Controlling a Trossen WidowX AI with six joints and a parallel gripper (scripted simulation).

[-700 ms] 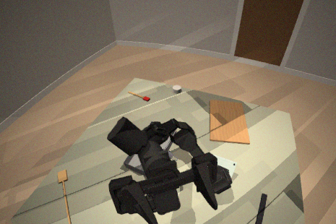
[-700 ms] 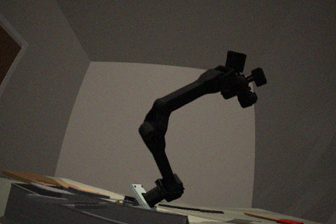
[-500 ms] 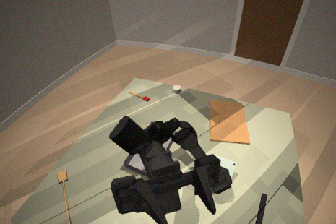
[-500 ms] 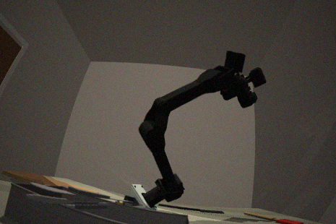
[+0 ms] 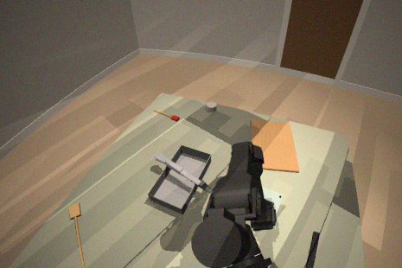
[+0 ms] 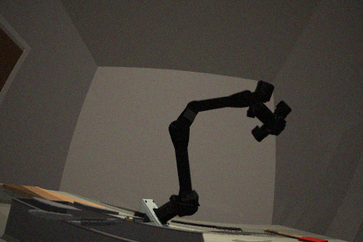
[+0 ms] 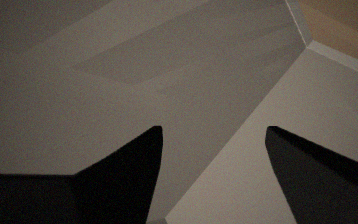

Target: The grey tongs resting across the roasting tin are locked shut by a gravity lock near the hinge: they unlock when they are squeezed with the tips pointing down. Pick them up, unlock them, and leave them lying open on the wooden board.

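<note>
Now: the roasting tin 47 cm ahead of my gripper tip, 42 cm to the right of it and 41 cm below it. Round my gripper tip: dark bar: 43 cm below, 25 cm to the right, 15 cm behind; then wooden board: 83 cm to the right, 43 cm below, 16 cm ahead.
</note>
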